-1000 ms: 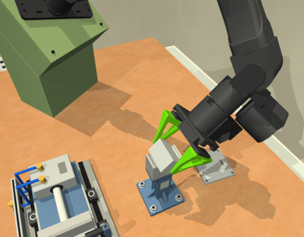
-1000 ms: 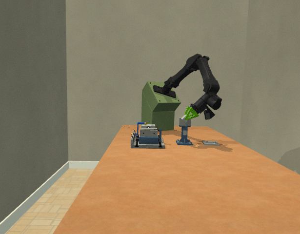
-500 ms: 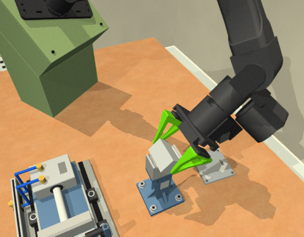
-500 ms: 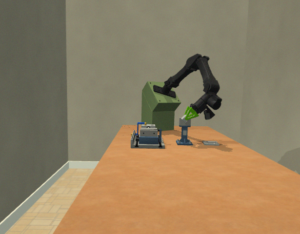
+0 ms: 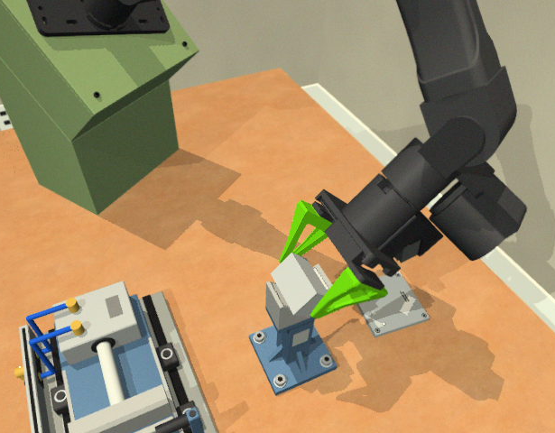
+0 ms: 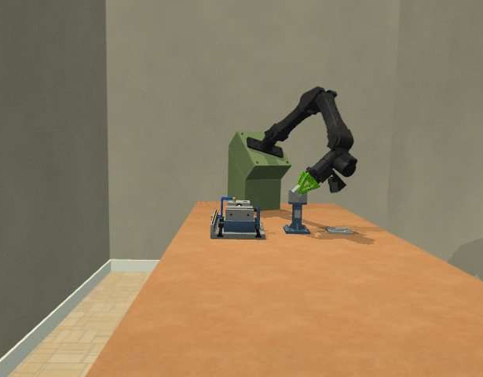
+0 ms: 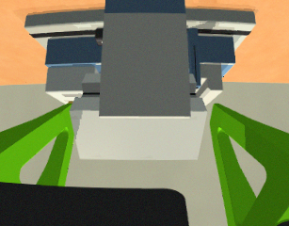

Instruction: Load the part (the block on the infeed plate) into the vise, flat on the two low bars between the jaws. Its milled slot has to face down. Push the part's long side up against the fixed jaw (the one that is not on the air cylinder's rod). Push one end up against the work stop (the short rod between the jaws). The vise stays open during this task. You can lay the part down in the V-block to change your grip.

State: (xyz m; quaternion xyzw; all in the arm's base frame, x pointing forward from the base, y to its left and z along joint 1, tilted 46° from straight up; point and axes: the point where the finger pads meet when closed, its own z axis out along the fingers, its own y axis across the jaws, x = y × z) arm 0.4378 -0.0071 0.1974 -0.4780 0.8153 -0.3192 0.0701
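My hand is 1 cm above the grey part. From my hand the other things lie so: moving jaw (23 cm to the right, 8 cm below, 1 cm ahead); infeed plate (16 cm to the left, 16 cm below, 1 cm ahead); work stop (18 cm to the right, 7 cm below, 4 cm ahead).
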